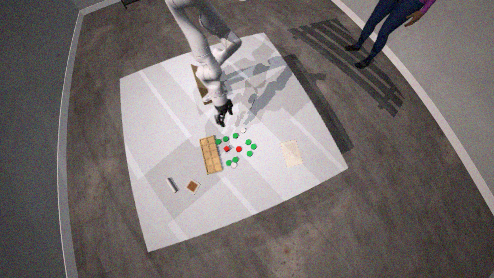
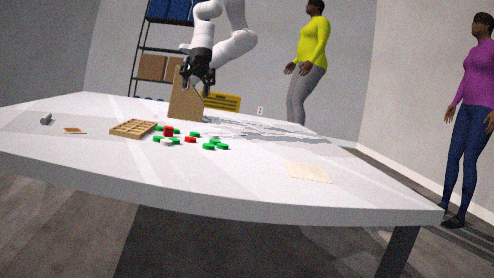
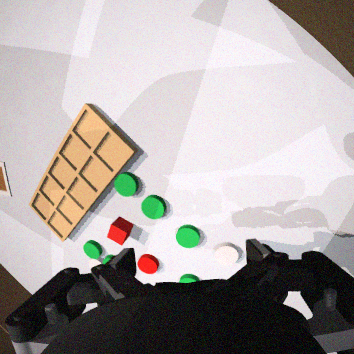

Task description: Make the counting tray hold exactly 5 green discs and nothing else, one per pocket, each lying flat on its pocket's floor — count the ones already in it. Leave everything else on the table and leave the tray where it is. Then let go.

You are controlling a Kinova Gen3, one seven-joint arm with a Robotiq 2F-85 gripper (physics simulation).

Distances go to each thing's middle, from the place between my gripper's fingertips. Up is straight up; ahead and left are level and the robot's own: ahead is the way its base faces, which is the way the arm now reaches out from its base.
I see the wooden counting tray (image 3: 93,151) 140 mm ahead of my hand, 140 mm to the right of it and 110 mm below it.
